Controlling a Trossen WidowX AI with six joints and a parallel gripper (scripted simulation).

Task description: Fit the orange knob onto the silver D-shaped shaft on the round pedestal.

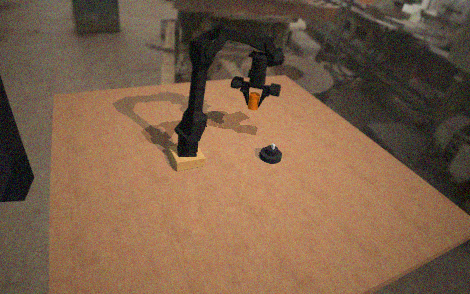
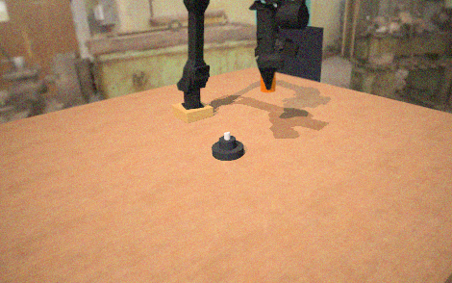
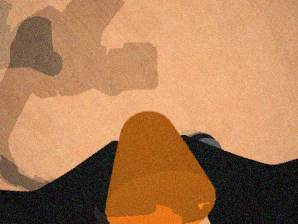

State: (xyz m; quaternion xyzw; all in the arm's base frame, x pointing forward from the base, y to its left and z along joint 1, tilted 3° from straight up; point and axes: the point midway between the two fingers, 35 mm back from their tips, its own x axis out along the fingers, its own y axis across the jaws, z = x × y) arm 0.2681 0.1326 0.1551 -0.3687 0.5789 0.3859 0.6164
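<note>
The round pedestal is 50 mm ahead of my gripper tip, 150 mm to the right of it and 110 mm below it. Round my gripper tip: orange knob (30 mm above).
</note>
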